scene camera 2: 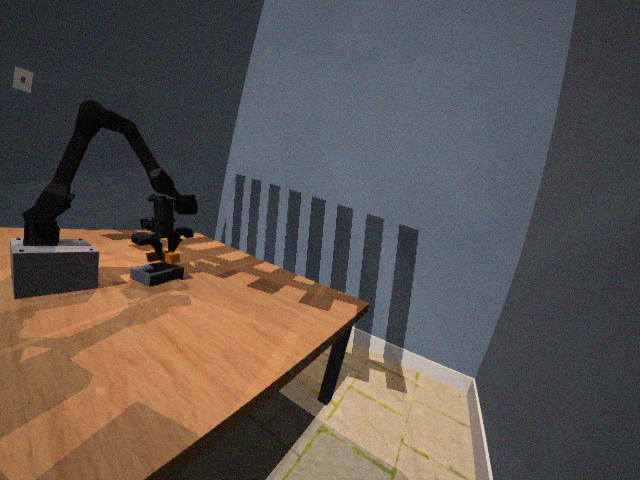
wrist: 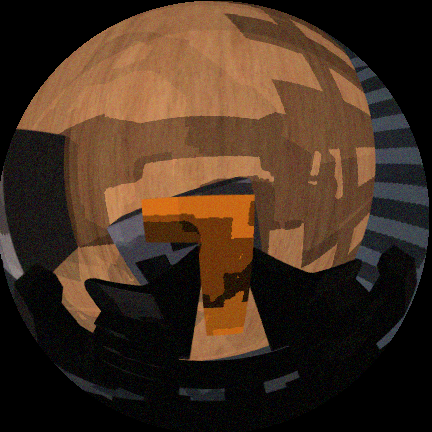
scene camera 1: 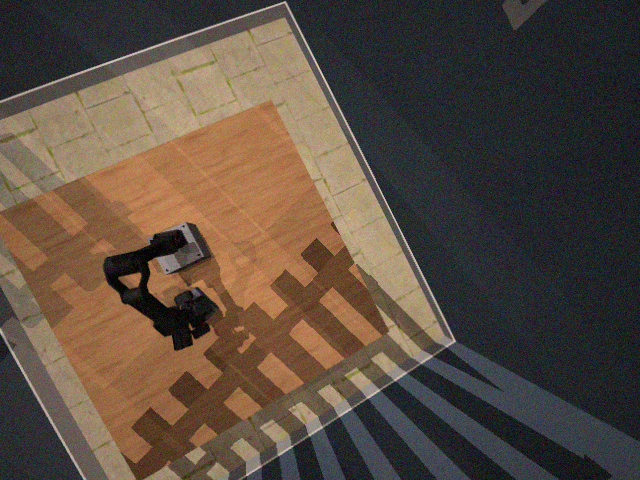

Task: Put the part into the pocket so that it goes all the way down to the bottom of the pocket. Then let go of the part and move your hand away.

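Seen in the pictures: gripper, fingertip midpoint: [scene camera 2: 165,259] [wrist: 221,249]; arm's base, origin of the base link: [scene camera 2: 40,243] [scene camera 1: 176,240].
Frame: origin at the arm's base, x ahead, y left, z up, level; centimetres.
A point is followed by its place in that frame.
The part [scene camera 2: 172,257] {x 30.6, y -11.8, z -1.8 cm} [wrist: 225,250] {x 30.8, y -3.7, z -2.1 cm} is an orange L-shaped piece, held upright between the fingers, its short arm pointing left in the wrist view. My gripper [scene camera 2: 164,252] {x 31.4, y -5.2, z -4.6 cm} [wrist: 221,249] {x 31.4, y -5.2, z -4.6 cm} is shut on it. The pocket is in a low dark blue-grey block [scene camera 1: 208,304] [scene camera 2: 149,277] {x 23.8, y -12.7, z -7.5 cm} [wrist: 129,242] {x 23.3, y -6.0, z -6.9 cm} on the table. In scene camera 2 the part shows just above the block's top; whether its lower end touches or enters the pocket I cannot tell. In the wrist view the part and fingers cover most of the pocket. From above, the hand hides part of the block and the fingertips.
The arm's grey box-shaped base [scene camera 1: 186,260] {x 9.3, y 0.0, z -0.2 cm} [scene camera 2: 54,271] {x 2.2, y -10.0, z -4.5 cm} stands on the wooden table [scene camera 1: 248,155] {x -26.2, y 41.4, z -10.5 cm} [scene camera 2: 232,351] {x 26.4, y -51.9, z -10.5 cm}, a short way from the block. In the wrist view the base's dark side [wrist: 37,190] {x 11.0, y -0.1, z -5.4 cm} shows at the left. Striped shadows cross the table.
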